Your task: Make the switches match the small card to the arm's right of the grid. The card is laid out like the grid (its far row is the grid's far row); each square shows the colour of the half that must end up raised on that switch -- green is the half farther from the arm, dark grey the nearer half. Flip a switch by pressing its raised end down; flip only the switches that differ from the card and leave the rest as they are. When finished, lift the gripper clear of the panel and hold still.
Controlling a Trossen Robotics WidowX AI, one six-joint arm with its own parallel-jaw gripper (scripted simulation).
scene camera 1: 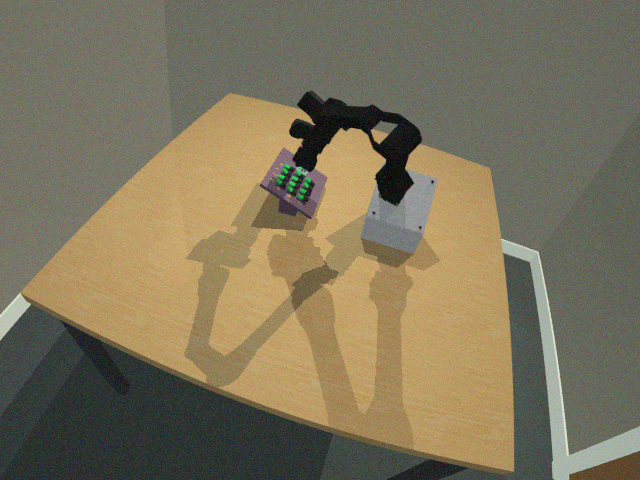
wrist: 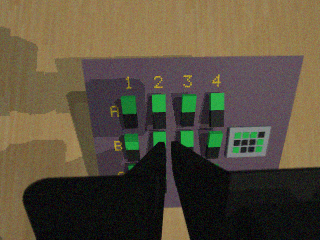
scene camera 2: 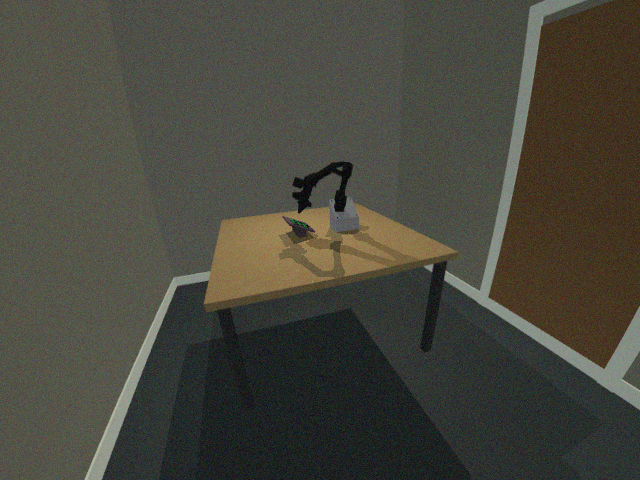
Path:
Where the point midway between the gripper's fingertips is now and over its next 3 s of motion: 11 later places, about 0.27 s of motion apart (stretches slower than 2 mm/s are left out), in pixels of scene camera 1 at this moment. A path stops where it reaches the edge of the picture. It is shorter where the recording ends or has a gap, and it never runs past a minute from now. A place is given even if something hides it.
My gripper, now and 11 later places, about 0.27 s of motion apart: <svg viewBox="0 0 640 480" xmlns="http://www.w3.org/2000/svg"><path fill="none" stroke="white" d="M296 165L292 171L290 174L288 176L287 178L287 178L287 178L287 179L287 179L286 179L291 176L296 168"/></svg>

